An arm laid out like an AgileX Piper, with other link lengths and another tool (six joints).
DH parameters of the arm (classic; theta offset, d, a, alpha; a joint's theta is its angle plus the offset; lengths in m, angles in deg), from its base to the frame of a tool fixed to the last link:
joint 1: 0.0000 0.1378 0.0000 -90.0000
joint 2: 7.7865 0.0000 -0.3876 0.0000
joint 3: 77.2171 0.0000 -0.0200 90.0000
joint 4: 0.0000 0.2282 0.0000 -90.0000
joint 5: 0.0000 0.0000 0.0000 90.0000
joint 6: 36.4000 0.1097 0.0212 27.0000
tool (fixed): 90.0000 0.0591 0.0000 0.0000
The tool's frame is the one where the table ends.
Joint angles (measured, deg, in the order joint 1, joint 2, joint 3, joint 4, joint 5, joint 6), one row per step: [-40.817 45.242 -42.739 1.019 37.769 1.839]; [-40.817 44.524 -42.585 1.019 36.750 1.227]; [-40.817 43.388 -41.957 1.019 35.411 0.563]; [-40.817 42.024 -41.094 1.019 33.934 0.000]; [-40.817 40.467 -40.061 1.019 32.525 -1.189]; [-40.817 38.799 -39.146 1.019 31.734 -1.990]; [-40.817 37.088 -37.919 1.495 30.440 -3.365]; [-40.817 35.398 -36.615 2.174 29.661 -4.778]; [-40.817 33.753 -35.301 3.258 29.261 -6.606]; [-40.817 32.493 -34.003 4.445 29.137 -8.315]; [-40.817 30.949 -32.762 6.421 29.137 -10.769]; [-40.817 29.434 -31.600 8.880 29.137 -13.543]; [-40.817 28.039 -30.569 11.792 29.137 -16.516]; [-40.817 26.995 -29.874 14.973 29.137 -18.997]
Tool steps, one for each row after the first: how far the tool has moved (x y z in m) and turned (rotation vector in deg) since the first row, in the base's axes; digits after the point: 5 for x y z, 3 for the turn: [-0.00088 0.00024 0.00253 -1.420 -0.874 0.328]; [-0.00308 0.00158 0.00368 -3.054 -1.912 0.664]; [-0.00600 0.00360 0.00409 -4.717 -3.096 0.922]; [-0.00995 0.00603 0.00366 -6.766 -3.894 1.495]; [-0.01479 0.00957 0.00260 -8.315 -4.604 1.857]; [-0.01886 0.01319 0.00068 -10.056 -5.477 2.475]; [-0.02324 0.01756 -0.00314 -11.276 -6.004 3.111]; [-0.02745 0.02247 -0.00814 -12.199 -6.251 3.957]; [-0.03060 0.02684 -0.01435 -12.544 -6.170 4.775]; [-0.03373 0.03261 -0.02020 -12.989 -6.394 5.947]; [-0.03608 0.03864 -0.02560 -13.378 -6.842 7.262]; [-0.03741 0.04475 -0.03023 -13.639 -7.549 8.662]; [-0.03717 0.05048 -0.03300 -13.407 -8.745 9.817]
